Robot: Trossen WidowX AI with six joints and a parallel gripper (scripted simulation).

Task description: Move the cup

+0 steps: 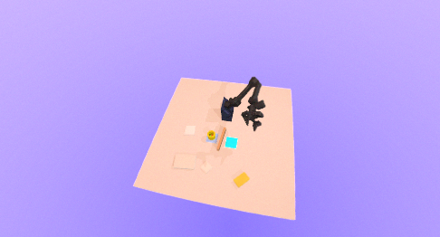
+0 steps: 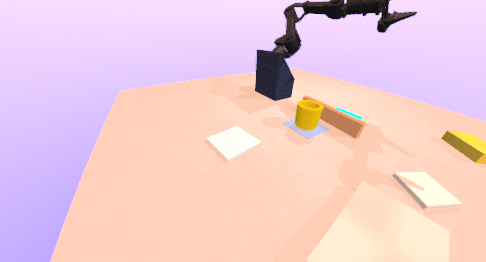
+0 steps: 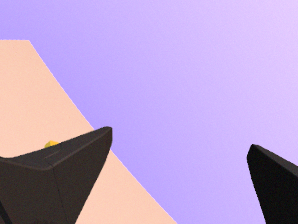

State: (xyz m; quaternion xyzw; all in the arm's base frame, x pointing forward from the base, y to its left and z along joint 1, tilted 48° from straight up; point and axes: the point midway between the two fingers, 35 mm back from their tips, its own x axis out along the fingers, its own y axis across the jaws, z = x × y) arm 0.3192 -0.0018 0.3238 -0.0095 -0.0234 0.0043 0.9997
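My gripper tip is now 7 cm past the yellow cup, 34 cm to the left of it and 33 cm above it. Round my gripper tip: orange bar (5 cm behind, 24 cm to the right, 35 cm below); cyan pad (5 cm behind, 15 cm to the right, 38 cm below); pale slab (21 cm ahead, 51 cm to the right, 36 cm below).
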